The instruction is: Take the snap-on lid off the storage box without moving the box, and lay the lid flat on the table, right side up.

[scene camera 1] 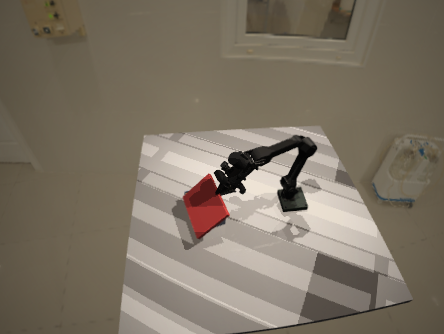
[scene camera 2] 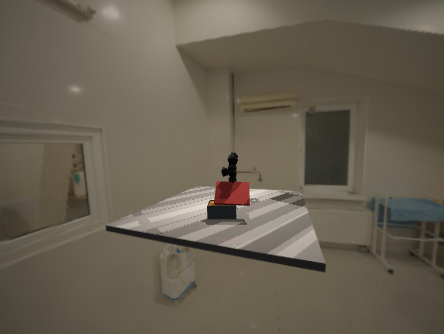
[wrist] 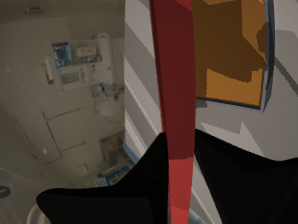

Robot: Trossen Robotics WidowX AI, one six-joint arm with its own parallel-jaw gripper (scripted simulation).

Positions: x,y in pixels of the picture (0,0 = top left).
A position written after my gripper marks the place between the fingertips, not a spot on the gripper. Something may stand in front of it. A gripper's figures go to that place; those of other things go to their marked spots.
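My gripper (scene camera 1: 217,194), 1.20 m from the lens. Lid (scene camera 1: 206,210), 1.21 m from the lens.
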